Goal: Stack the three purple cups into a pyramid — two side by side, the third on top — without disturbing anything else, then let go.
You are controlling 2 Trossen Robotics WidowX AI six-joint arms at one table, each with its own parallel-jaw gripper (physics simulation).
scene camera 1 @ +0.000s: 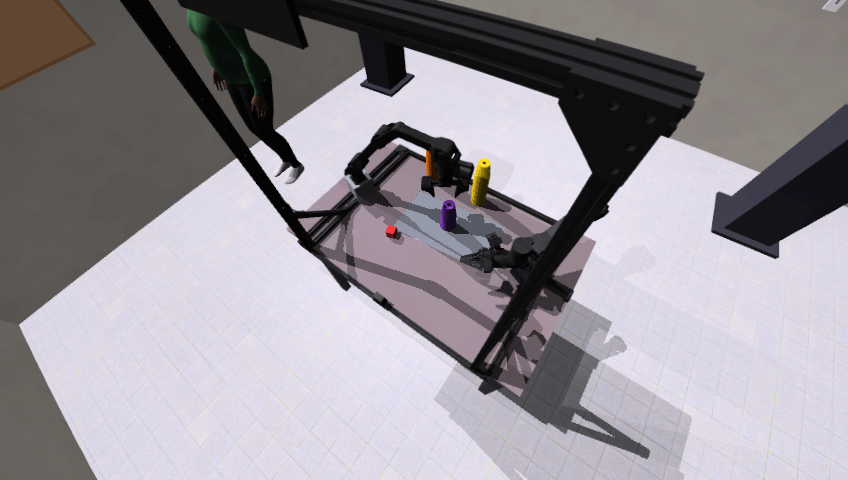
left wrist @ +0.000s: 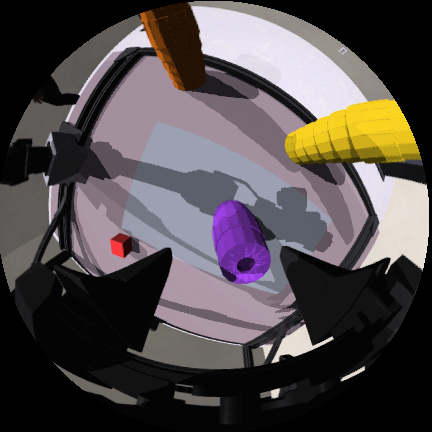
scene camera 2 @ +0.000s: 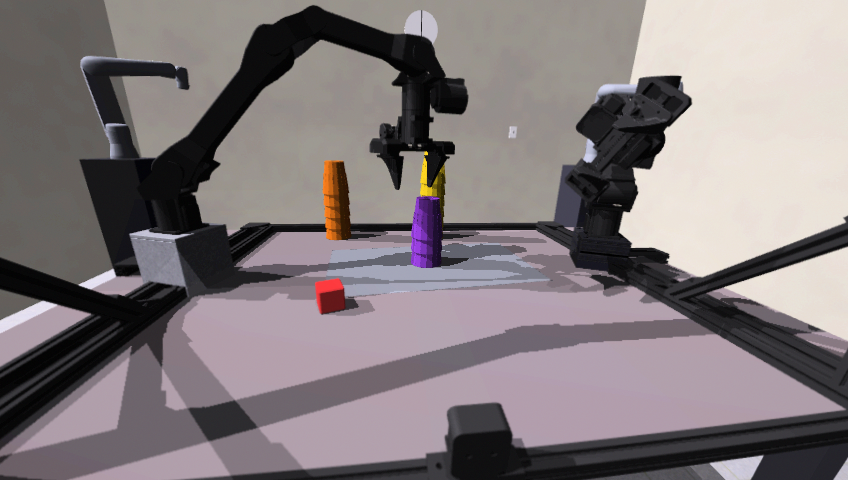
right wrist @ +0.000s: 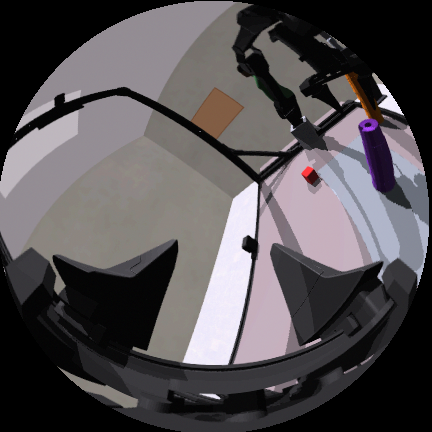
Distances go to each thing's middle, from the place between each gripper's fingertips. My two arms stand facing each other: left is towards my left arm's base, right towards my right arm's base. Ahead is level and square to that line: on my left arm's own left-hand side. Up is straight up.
My right hand is 260 mm above the blue-grey mat (scene camera 2: 371,271), 240 mm short of it and 180 mm to the right of it. Round my right hand: red cube (scene camera 2: 330,294) 380 mm to the left, 240 mm below, 80 mm ahead.
My left hand is 2 cm past the blue-grey mat, 4 cm to the left of it and 17 cm above it. Also, from my left hand: red cube: 19 cm behind, 16 cm to the left, 15 cm below.
